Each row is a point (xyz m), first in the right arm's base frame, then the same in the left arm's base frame.
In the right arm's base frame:
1: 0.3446 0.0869 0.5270
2: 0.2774 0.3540 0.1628
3: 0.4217 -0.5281 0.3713
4: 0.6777 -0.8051 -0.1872
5: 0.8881 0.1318 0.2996
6: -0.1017 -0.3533 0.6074
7: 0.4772 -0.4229 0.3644
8: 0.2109 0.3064 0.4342
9: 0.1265 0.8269 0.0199
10: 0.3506 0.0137 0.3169
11: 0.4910 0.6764 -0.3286
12: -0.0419 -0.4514 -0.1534
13: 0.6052 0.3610 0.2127
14: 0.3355 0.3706 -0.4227
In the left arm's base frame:
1: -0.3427 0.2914 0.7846
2: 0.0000 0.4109 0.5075
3: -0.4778 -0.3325 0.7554
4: -0.0769 -0.8571 0.6200
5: 0.1321 0.0952 1.0766
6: -0.8456 0.0558 0.4830
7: -0.3940 -0.2574 0.7944
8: -0.2482 0.4883 0.6205
9: 0.2380 0.8183 0.2973
10: -0.2264 0.1466 0.6619
11: 0.6096 0.4538 0.3750
12: -0.3263 -0.3311 0.0675
13: 0.1460 0.3445 0.7977
14: 0.4490 0.1913 0.1966

